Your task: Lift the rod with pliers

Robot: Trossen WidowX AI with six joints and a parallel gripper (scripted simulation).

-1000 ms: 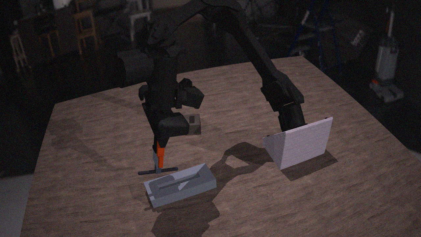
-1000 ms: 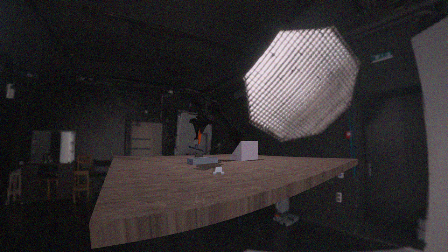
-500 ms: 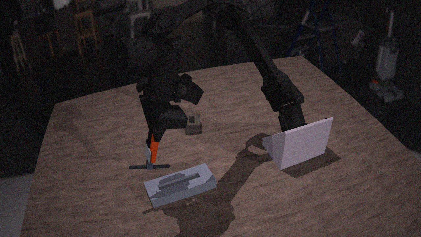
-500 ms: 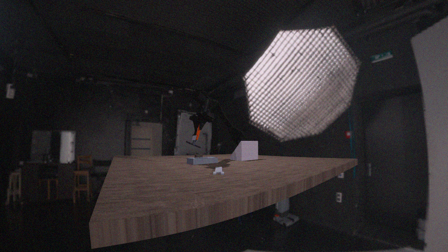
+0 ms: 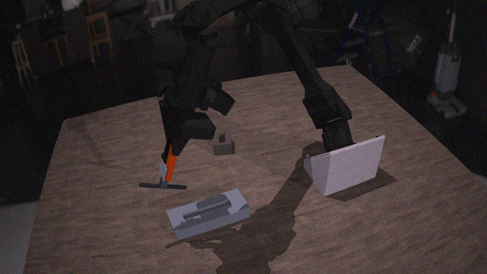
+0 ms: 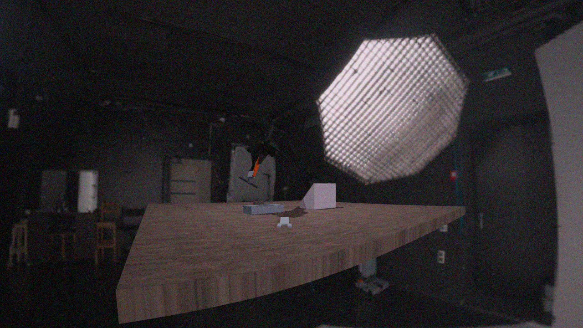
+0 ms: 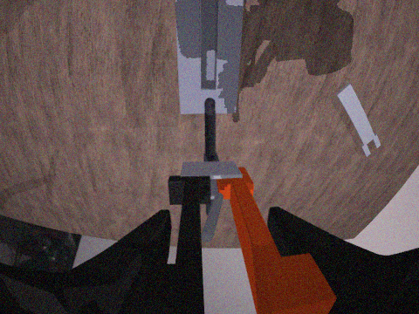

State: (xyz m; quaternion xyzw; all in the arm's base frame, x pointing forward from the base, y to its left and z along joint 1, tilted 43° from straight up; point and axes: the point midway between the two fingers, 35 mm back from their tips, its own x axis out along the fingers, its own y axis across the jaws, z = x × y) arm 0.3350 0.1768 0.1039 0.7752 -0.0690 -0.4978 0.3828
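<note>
The dark rod lies 80 mm below my gripper tip, 40 mm ahead of it and 10 mm to the left of it. Also, from my gripper tip: orange handle (10 mm to the left); small grey holster (270 mm to the right, 210 mm below, 100 mm behind); grey block (200 mm below, 40 mm behind, 10 mm to the right).
</note>
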